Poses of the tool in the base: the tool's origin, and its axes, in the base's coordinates. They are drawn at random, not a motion.
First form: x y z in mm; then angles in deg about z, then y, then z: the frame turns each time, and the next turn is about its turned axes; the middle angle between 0 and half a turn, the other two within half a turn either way.
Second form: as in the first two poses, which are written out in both.
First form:
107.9 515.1 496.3 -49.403 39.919 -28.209
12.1 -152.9 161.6 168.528 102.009 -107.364
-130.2 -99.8 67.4 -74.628 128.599 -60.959
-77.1 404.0 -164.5 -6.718 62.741 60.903
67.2 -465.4 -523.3 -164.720 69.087 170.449
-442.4 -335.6 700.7 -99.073 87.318 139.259
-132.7 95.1 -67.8 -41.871 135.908 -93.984
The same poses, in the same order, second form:
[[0.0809 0.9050 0.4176 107.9], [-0.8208 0.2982 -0.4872 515.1], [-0.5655 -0.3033 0.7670 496.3], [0 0 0 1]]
[[0.1290 0.2540 -0.9586 12.1], [0.9477 0.2530 0.1945 -152.9], [0.2919 -0.9335 -0.2081 161.6], [0 0 0 1]]
[[-0.9233 0.3235 0.2072 -130.2], [0.0603 0.6546 -0.7536 -99.8], [-0.3794 -0.6833 -0.6239 67.4], [0 0 0 1]]
[[0.3234 -0.3406 0.8828 -77.1], [0.8417 0.5298 -0.1040 404.0], [-0.4323 0.7768 0.4580 -164.5], [0 0 0 1]]
[[0.3833 -0.2027 -0.9011 67.2], [-0.0673 0.9669 -0.2462 -465.4], [0.9212 0.1550 0.3569 -523.3], [0 0 0 1]]
[[0.6501 -0.7434 -0.1575 -442.4], [-0.0679 0.1496 -0.9864 -335.6], [0.7568 0.6519 0.0468 700.7], [0 0 0 1]]
[[-0.6287 -0.5799 0.5181 -132.7], [-0.7762 0.4265 -0.4644 95.1], [0.0483 -0.6941 -0.7182 -67.8], [0 0 0 1]]

